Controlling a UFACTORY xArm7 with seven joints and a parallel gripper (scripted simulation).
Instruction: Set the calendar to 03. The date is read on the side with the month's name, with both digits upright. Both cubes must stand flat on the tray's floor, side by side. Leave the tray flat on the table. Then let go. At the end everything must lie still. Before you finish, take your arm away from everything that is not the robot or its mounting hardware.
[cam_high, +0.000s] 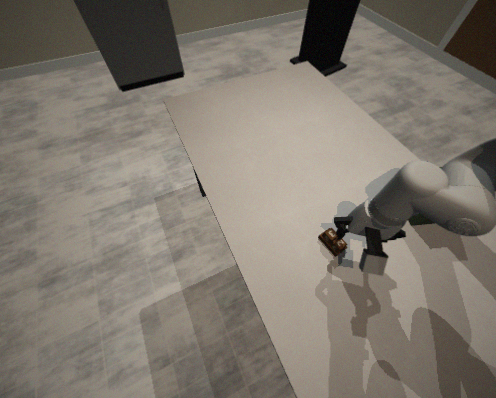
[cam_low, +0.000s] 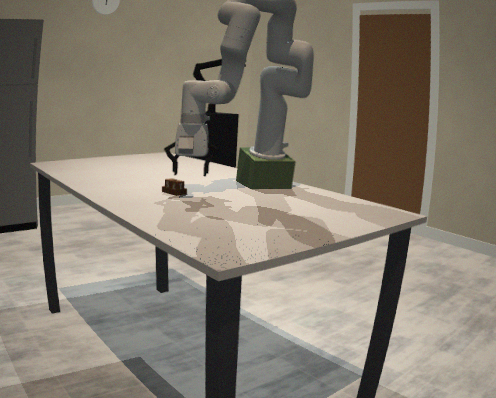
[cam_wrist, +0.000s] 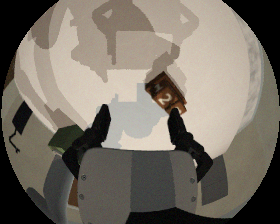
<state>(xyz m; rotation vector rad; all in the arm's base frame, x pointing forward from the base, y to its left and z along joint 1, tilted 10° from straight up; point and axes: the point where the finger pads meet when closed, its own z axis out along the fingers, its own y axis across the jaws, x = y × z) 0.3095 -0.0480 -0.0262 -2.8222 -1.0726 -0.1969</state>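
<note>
Now: hand 30 mm short of the brown calendar tray, 30 mm to the left of it and 60 mm above it.
</note>
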